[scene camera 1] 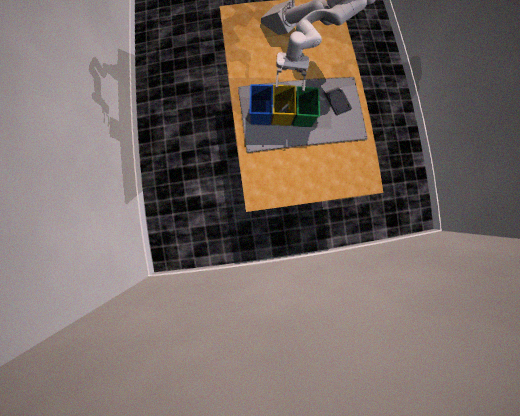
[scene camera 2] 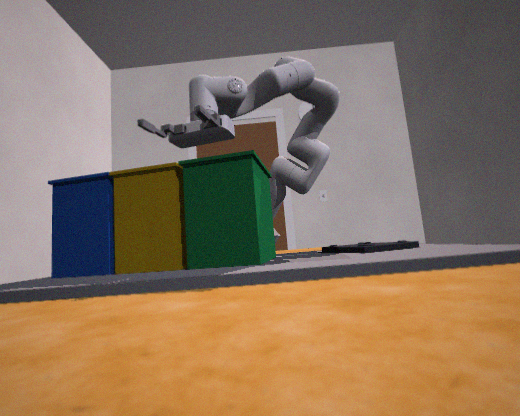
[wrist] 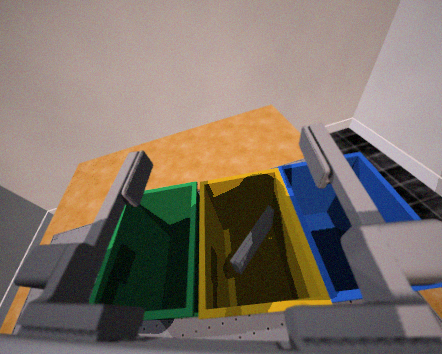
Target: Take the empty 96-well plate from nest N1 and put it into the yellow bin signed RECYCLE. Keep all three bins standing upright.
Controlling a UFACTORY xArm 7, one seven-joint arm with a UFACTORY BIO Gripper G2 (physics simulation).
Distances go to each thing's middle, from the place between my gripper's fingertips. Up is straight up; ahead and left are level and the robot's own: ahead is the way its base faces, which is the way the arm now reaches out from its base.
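Yellow bin (scene camera 2: pixel 149 213): 22 cm below my hand, 1 cm behind, 1 cm to the right of it. Blue bin (scene camera 2: pixel 83 243): 22 cm below my hand, 14 cm to the right of it, 3 cm behind. Green bin (scene camera 2: pixel 228 214): 22 cm below my hand, 12 cm to the left of it, 1 cm ahead of it. Dark nest (scene camera 2: pixel 382 246): well below my hand, far to the left of it, a little behind. By their middles, dark nest farthest from my hand of the things named here.
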